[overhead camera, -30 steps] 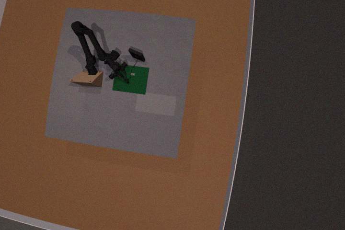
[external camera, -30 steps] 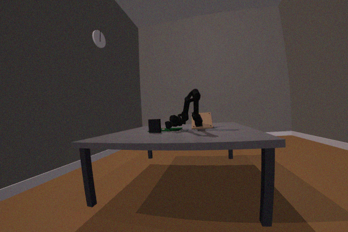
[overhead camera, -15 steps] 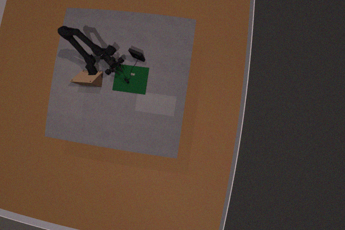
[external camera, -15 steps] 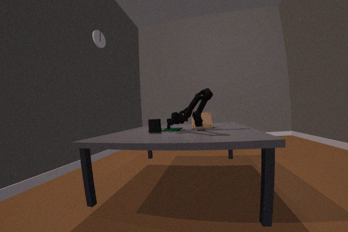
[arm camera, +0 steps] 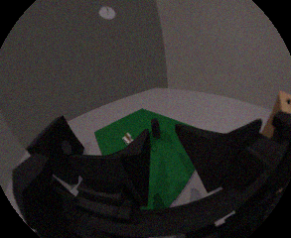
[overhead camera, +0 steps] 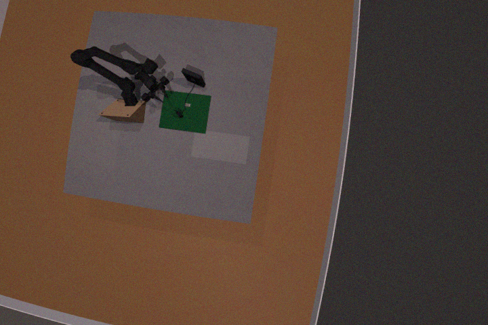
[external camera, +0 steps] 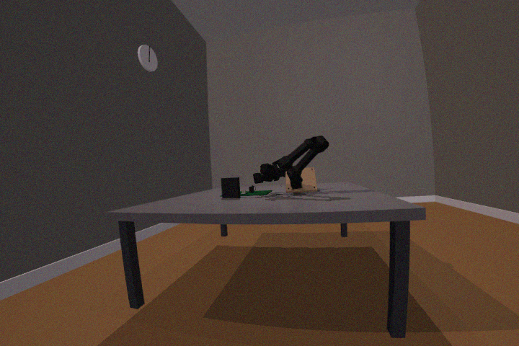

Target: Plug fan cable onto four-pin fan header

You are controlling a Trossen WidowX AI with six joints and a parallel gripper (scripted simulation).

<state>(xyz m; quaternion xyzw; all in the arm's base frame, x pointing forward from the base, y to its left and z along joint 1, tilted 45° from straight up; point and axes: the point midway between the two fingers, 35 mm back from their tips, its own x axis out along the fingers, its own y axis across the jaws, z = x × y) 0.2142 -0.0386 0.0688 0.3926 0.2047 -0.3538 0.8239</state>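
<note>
The fan plug lies 6 cm ahead of my gripper tip, 7 cm to the right of it and 7 cm below it. From my gripper tip the other things lie so: fan header: 11 cm ahead, 9 cm below; black fan: 16 cm ahead, 13 cm to the left, 3 cm below; green board: 9 cm ahead, 4 cm to the right, 10 cm below.
</note>
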